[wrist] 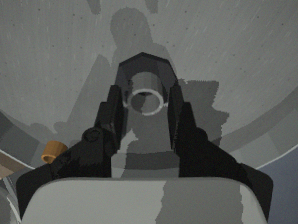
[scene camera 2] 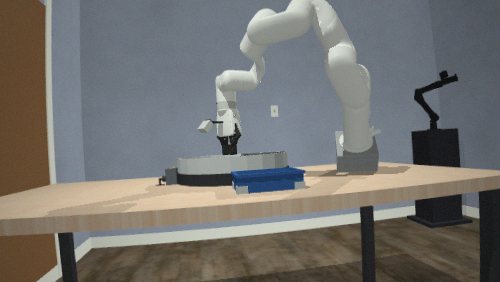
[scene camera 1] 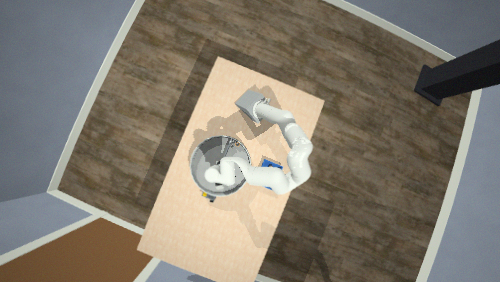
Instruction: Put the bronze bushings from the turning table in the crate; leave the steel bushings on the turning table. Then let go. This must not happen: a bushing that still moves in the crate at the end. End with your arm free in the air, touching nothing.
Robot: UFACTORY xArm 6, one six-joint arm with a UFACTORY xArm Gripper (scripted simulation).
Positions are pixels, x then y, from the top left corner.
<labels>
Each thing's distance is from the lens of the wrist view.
grey steel bushing (wrist: 145, 81): 0.15 m
grey turning table (wrist: 230, 67): 0.18 m
The marked spots on the grey steel bushing and the grey turning table are 0.09 m apart.
</labels>
